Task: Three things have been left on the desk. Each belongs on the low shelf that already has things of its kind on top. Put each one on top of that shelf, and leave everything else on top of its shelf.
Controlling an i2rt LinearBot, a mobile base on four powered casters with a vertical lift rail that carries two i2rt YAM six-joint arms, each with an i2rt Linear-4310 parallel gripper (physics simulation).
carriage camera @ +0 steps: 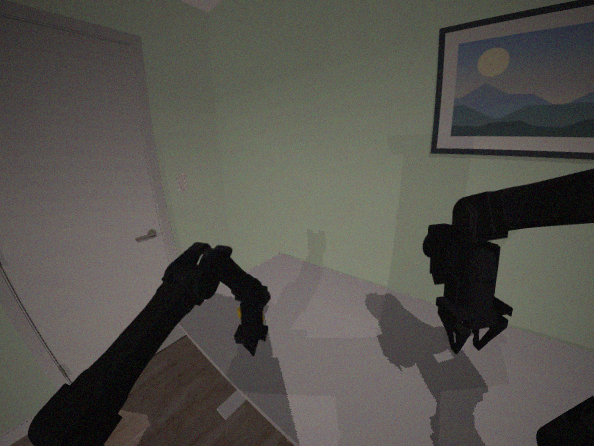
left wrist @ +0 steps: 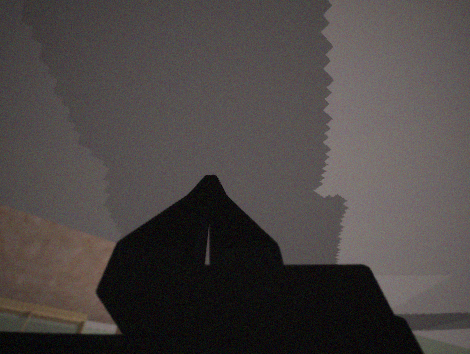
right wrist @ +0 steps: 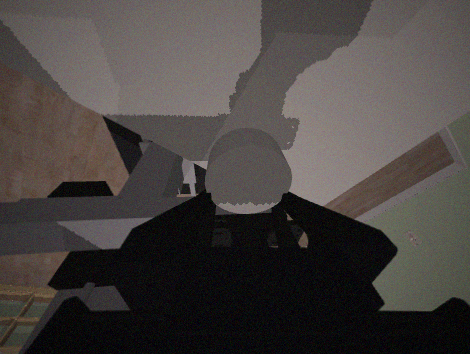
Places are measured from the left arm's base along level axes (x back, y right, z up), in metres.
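Pixels of known places: left gripper, fingertip midpoint: (carriage camera: 253, 354) (left wrist: 210, 183); right gripper, fingertip midpoint: (carriage camera: 465, 349) (right wrist: 243, 190); right arm's base, origin of the base link: (right wrist: 247, 233).
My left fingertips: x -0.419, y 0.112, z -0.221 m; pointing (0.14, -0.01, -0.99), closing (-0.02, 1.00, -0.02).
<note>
Behind a point stands the place of what it marks.
My right gripper (carriage camera: 466, 350) {z 0.080, x -0.189, y 0.596 m} (right wrist: 243, 190) {z 0.080, x -0.189, y 0.596 m} is shut on a pale grey round thing (right wrist: 248, 170) {z 0.102, x -0.226, y 0.594 m}, seen at the fingertips in the right wrist view; its kind is hard to tell, and it does not stand out in the carriage view. The gripper is over the pale desk (carriage camera: 360, 360) {z -0.222, x -0.405, y 0.474 m} (left wrist: 405, 100) {z -0.222, x -0.479, y 0.197 m} (right wrist: 175, 65) {z -0.222, x -0.232, y 0.499 m}. My left gripper (carriage camera: 254, 353) {z -0.221, x -0.419, y 0.112 m} (left wrist: 210, 183) {z -0.221, x -0.419, y 0.112 m} is shut and empty, fingertips together, over the shaded left part of the desk. No loose thing shows on the desk in these views. The low shelves cannot be made out.
Brown wooden floor (carriage camera: 190, 375) {z -0.942, x -0.765, y -0.505 m} (left wrist: 50, 240) {z -0.942, x 1.027, y -1.057 m} (right wrist: 40, 135) {z -0.942, x 0.270, y -0.551 m} lies beyond the desk edge. A tan lattice with greenish panels (left wrist: 50, 314) {z -0.864, x 2.725, y -1.842 m} (right wrist: 30, 299) {z -0.800, x 2.619, y -1.998 m} shows at the lower left of both wrist views. A door (carriage camera: 75, 150) {z 0.526, x -0.843, y -0.889 m} and a framed picture (carriage camera: 445, 90) {z 0.653, x -0.744, y 0.814 m} are behind. Grey robot structure (right wrist: 100, 207) {z -0.036, x -0.045, y 0.375 m} crosses the right wrist view.
</note>
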